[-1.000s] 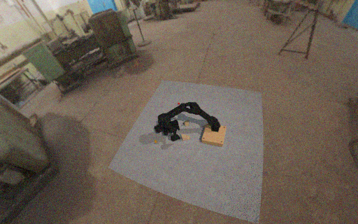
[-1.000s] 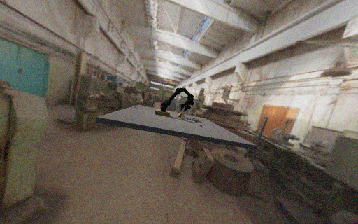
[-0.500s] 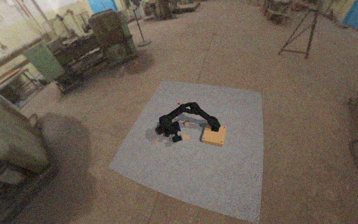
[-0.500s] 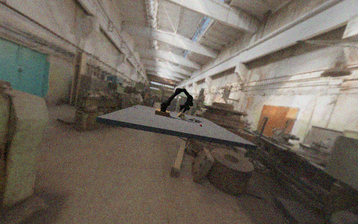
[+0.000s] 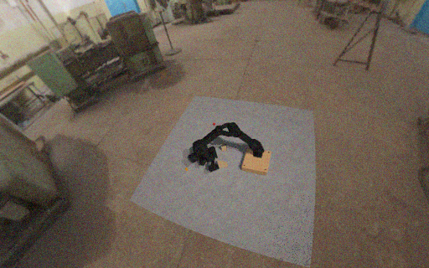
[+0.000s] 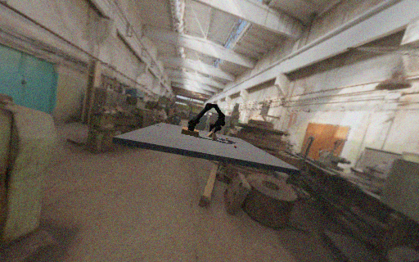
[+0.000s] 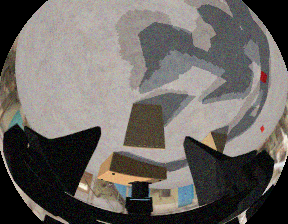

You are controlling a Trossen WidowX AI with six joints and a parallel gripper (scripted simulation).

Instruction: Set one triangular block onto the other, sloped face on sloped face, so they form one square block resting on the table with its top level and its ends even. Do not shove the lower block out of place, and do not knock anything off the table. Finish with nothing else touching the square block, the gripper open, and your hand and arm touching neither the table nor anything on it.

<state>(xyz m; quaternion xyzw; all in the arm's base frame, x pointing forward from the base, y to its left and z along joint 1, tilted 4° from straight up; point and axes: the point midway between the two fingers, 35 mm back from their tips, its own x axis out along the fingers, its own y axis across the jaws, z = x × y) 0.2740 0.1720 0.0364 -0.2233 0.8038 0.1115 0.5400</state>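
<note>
The tan triangular block lies 40 mm below my gripper tip, 10 mm to the right of it and 10 mm behind it. The rest, counted from my gripper tip: orange marker (240 mm ahead, 100 mm to the left, 50 mm below).
</note>
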